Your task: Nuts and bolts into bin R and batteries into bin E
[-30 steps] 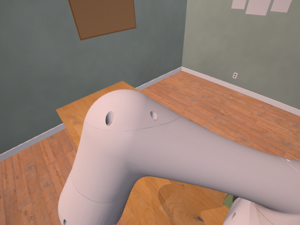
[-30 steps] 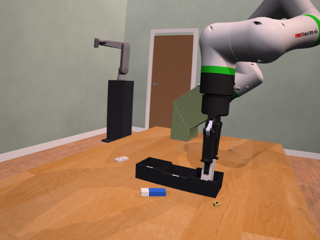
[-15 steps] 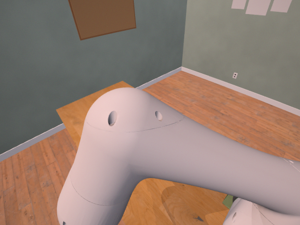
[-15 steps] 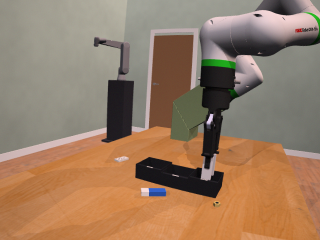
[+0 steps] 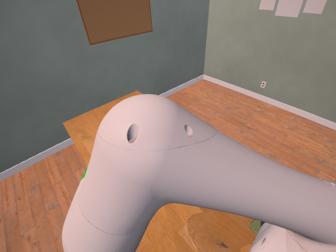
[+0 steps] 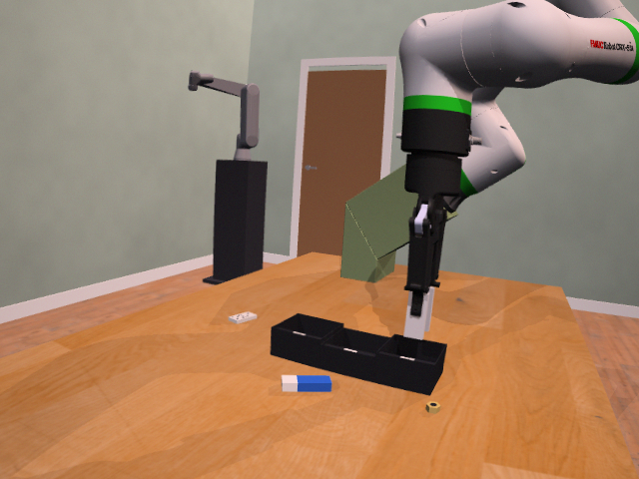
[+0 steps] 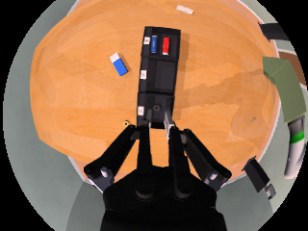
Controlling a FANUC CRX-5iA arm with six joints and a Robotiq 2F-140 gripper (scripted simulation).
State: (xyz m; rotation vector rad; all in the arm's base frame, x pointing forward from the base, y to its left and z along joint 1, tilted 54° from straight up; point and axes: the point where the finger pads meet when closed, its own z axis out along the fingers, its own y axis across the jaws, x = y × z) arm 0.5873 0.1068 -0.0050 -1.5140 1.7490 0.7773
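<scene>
Now: the brass nut 90 mm ahead of my hand, 50 mm to the left of it and 100 mm below it. From my hand the other things lie so: black three-compartment bin: 80 mm to the right, 80 mm below; then black nut: 90 mm below; then red battery: 20 mm behind, 170 mm to the right, 90 mm below.
</scene>
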